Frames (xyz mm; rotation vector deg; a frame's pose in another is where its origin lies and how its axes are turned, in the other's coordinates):
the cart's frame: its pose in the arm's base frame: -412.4 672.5 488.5 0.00 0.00 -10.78
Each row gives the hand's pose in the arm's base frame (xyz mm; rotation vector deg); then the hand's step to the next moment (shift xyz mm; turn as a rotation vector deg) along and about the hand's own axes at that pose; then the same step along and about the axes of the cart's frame.
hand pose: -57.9 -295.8 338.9 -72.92 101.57 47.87
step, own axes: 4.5 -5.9 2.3 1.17 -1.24 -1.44
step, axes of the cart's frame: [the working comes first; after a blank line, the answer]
step, axes of the arm's base frame: 5.3 -1.7 -5.4 0.65 -2.09 -0.42

5.5 -0.7 -5.4 1.03 -1.93 -0.42
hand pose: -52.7 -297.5 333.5 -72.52 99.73 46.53
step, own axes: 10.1 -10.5 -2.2 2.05 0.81 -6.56
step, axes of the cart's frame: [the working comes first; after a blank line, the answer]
step, axes of the arm's base frame: 7.9 -9.3 -8.3 -2.68 -6.26 1.22

9.5 -7.6 -8.3 -1.47 -6.65 1.22
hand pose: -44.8 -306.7 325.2 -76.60 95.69 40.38
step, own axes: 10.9 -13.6 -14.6 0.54 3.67 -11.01
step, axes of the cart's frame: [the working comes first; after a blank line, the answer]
step, axes of the arm's base frame: 8.5 -21.0 -1.6 -6.56 -8.52 4.40

12.3 -19.1 -1.6 -4.85 -9.59 4.40
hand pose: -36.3 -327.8 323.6 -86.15 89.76 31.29
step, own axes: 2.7 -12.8 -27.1 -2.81 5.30 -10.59
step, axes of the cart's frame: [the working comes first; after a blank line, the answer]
step, axes of the arm's base frame: 4.8 -25.5 15.2 -8.37 -5.99 6.50

9.5 -24.2 15.2 -7.10 -7.45 6.50
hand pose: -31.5 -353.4 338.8 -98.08 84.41 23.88
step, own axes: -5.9 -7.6 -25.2 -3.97 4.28 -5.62
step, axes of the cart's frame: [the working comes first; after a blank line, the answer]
step, axes of the arm's base frame: -0.9 -15.2 22.3 -6.45 -1.51 4.66

2.0 -15.1 22.3 -6.06 -2.69 4.66
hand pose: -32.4 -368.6 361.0 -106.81 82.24 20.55
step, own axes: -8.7 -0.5 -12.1 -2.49 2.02 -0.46
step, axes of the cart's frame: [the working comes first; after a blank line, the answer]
step, axes of the arm's base frame: -5.0 -2.2 13.9 -2.78 1.25 1.08

-4.5 -3.1 13.9 -2.97 0.71 1.08
